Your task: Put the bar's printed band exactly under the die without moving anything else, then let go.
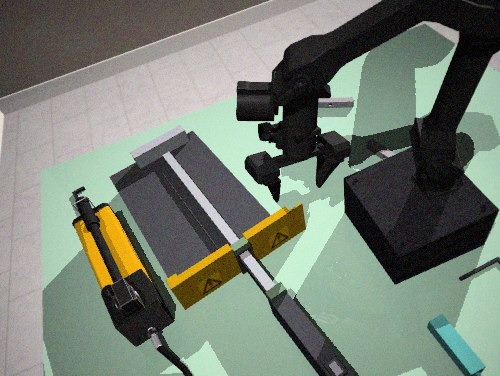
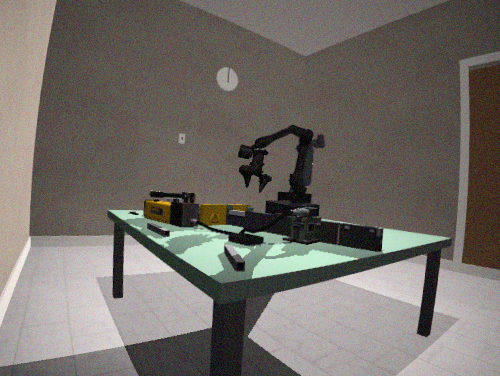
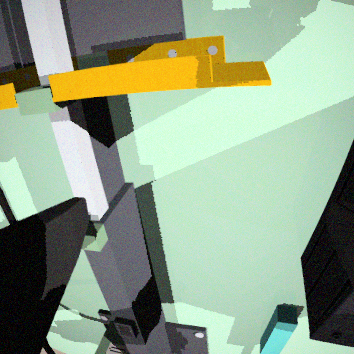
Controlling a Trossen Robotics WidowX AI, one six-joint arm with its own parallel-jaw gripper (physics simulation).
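Frame: origin at the arm's base, x ahead, y left, z up, level; centimetres.
Where they show: gripper, between the fingertips: (image 1: 297,193) (image 2: 253,190) (image 3: 210,211); arm's base, origin of its link: (image 1: 435,181) (image 2: 298,202).
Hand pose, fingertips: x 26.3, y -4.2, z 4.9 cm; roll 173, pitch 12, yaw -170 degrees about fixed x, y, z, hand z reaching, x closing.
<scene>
Each offset is from my fingertips to the top centre of the thing. "*": to the spot under its first point. Level surfaces: height alone.
My gripper (image 1: 298,193) (image 2: 254,189) (image 3: 210,211) is open and empty, fingers pointing down, above the table beside the yellow guard (image 1: 272,237) (image 2: 212,215) (image 3: 135,77). A long pale bar (image 1: 200,195) (image 3: 77,160) runs across the dark bed @[dz -11.9 cm] (image 1: 225,175), through the guard, and on to a long dark beam @[* dx +7.1, dy +20.4, dz -9.4 cm] (image 1: 305,325) (image 3: 117,260). One pale green piece @[* dx +13.4, dy +1.5, dz -7.6 cm] (image 1: 240,245) (image 3: 37,100) sits at the guard. Another pale green piece (image 1: 284,291) (image 3: 97,239) sits where the pale bar meets the dark beam. I cannot tell which part is the die, nor make out a printed band.
A yellow and black machine @[* dx +37.6, dy -12.1, dz -8.5 cm] (image 1: 120,235) (image 2: 160,211) with a cable stands left of the bed. My arm's black base (image 1: 420,220) is at right. A teal block @[dx -16.4, dy +34.9, dz -14.1 cm] (image 1: 457,345) (image 3: 280,337) lies nearer. A short grey bar @[dx -23.2, dy -40.4, dz -14.9 cm] (image 1: 337,103) lies behind the arm. Loose bars @[dx +51.7, dy +20.6, dz -14.9 cm] (image 2: 158,229) @[dx +43.5, dy +61.4, dz -14.9 cm] (image 2: 234,256) lie near the table's edge.
</scene>
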